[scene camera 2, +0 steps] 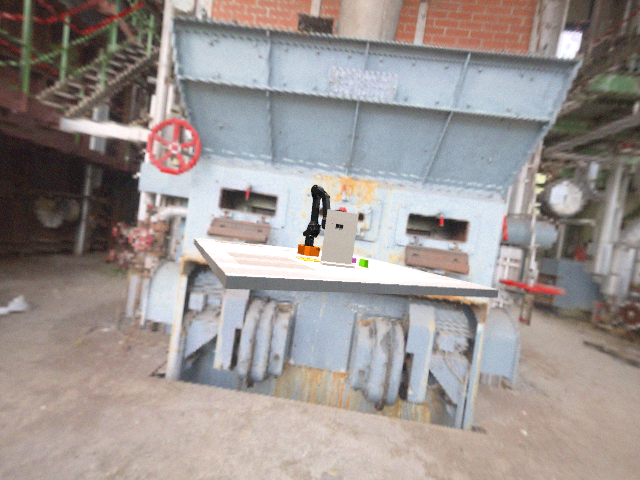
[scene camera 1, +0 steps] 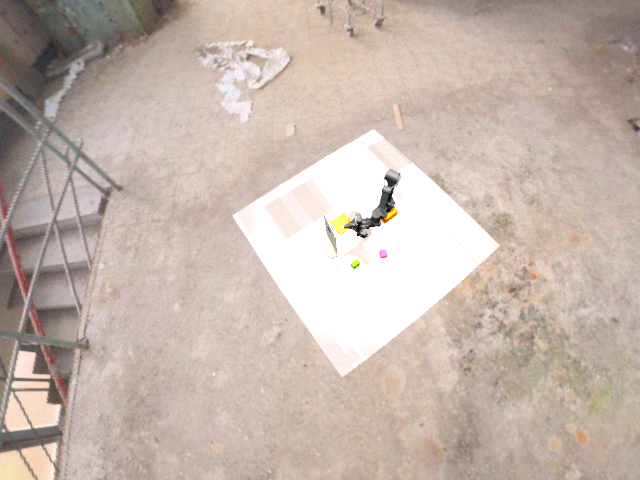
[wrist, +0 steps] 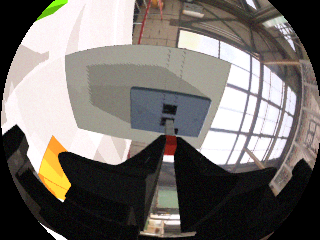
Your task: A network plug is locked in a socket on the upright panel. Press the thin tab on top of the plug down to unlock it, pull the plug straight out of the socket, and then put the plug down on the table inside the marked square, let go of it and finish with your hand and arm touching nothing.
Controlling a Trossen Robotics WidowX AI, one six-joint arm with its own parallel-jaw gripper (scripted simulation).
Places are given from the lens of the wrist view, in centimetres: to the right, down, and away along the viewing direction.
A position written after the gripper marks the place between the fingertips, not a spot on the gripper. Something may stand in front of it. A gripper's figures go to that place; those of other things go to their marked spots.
gripper (wrist: 169, 140): 1, 2, 10
upright grey panel (wrist: 129, 91): -4, -4, 15
orange marked square (wrist: 51, 174): -21, 10, 11
The marked spots on the upright grey panel and the orange marked square are 22 cm apart.
